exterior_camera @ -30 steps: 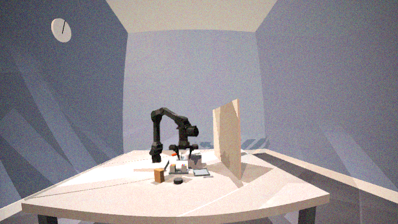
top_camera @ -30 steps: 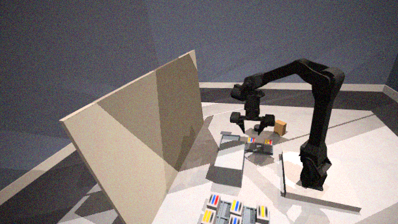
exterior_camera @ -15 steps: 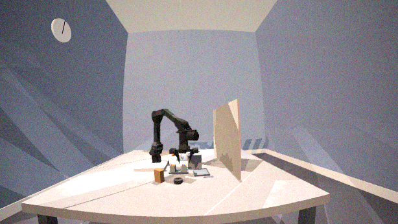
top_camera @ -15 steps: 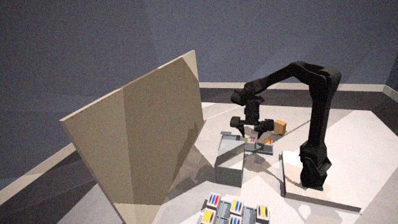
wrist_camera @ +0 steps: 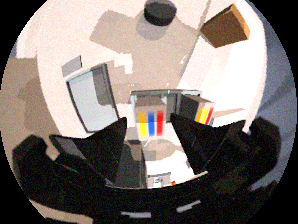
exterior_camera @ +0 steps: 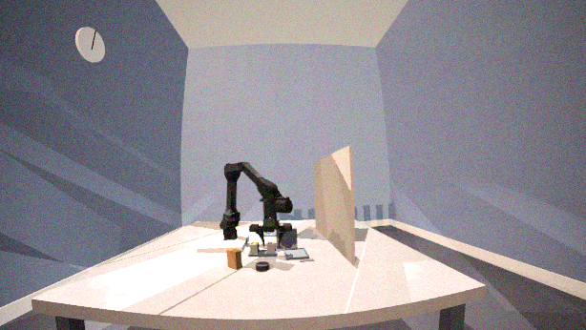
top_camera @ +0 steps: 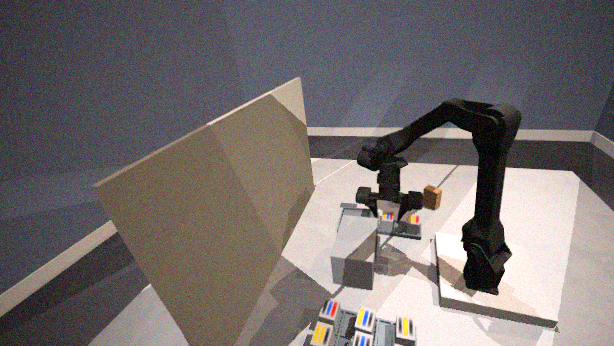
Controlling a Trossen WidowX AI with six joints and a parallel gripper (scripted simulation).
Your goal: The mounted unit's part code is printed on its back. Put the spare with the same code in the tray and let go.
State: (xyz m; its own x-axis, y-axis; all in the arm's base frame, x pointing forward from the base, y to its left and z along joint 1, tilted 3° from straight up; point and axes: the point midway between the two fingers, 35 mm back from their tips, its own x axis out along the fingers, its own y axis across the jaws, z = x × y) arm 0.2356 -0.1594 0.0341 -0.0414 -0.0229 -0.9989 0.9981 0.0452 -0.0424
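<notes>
My gripper tip is now 110 mm short of the grey tray, 30 mm above it and 10 mm to the left of it. Round my gripper tip: tan panel 290 mm ahead, 190 mm above, 180 mm to the left; then brown box 160 mm to the right, 130 mm behind.
</notes>
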